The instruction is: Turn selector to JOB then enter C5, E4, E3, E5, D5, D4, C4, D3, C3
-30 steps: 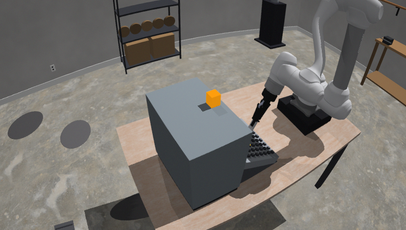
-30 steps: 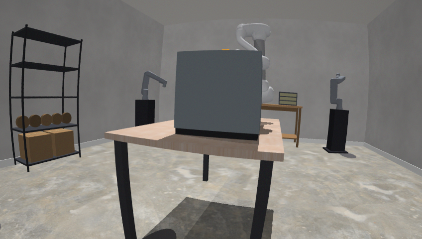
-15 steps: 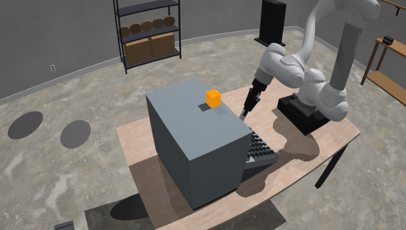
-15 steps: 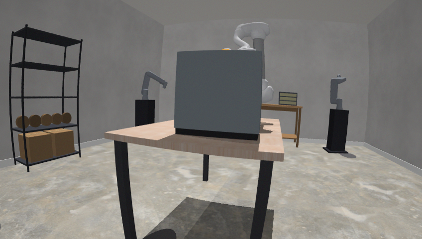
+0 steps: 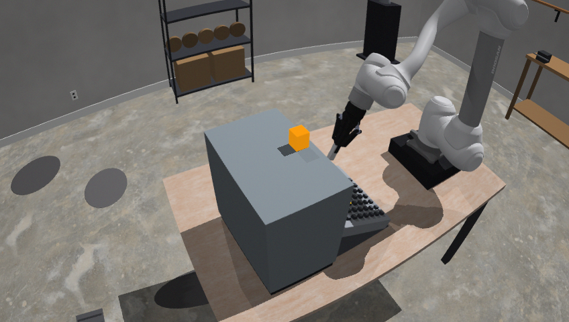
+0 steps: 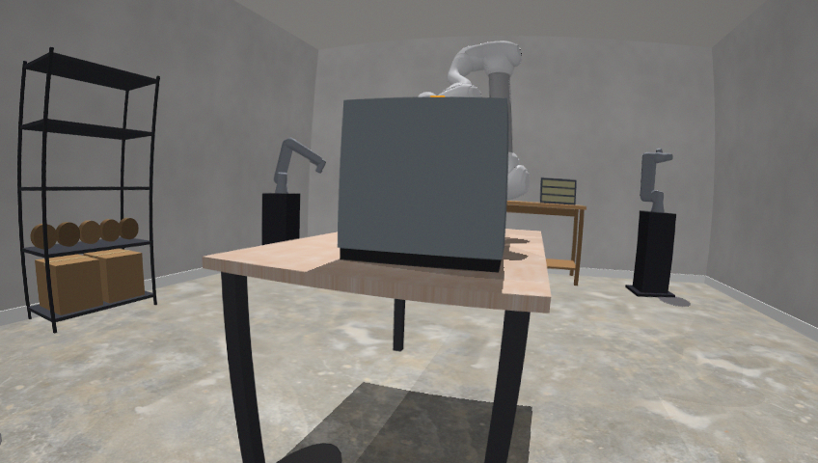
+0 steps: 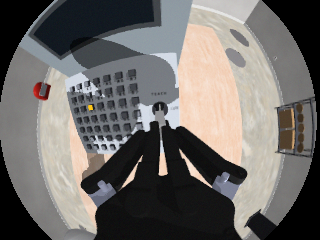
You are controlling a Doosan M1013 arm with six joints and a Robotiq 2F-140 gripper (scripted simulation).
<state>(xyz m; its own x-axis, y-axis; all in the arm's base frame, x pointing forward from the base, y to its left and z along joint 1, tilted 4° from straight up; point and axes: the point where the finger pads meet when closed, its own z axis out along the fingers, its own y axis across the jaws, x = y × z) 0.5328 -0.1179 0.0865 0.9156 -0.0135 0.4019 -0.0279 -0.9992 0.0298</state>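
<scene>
The black selector knob lies 40 mm ahead of my hand and 70 mm below it. Round my hand: keypad: 60 mm ahead, 110 mm to the left, 120 mm below; key C3: 70 mm ahead, 190 mm to the left, 60 mm below.
</scene>
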